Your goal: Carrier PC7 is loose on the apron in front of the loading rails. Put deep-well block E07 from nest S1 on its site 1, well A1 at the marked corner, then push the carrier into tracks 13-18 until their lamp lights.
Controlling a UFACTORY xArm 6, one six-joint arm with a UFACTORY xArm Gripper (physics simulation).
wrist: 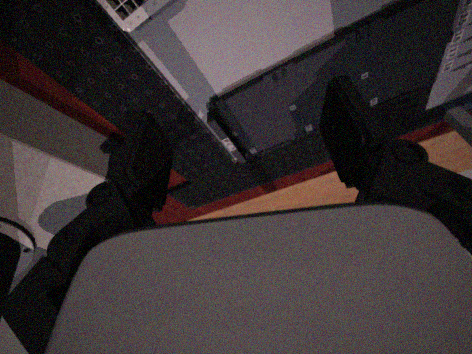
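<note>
My gripper [239, 117] is open, its two black fingers wide apart with nothing between them. Below and beyond the fingers is a dark flat piece [270, 115] with a raised black edge and small white square marks; I cannot tell whether it is carrier PC7 or a nest. The corner of a white gridded block [125, 10] shows at the top left edge, well beyond the left finger; no label on it is readable, so I cannot tell whether it is E07. The loading rails and their lamp cannot be made out in this dim, grainy view.
A dark surface with small rings [92, 80] lies at the upper left, bordered by a red strip [65, 100]. A pale narrow rail [165, 75] runs diagonally beside it. A pale panel [260, 40] is at the top, a light marked piece [452, 70] at the right, an orange-tan surface [280, 197] below.
</note>
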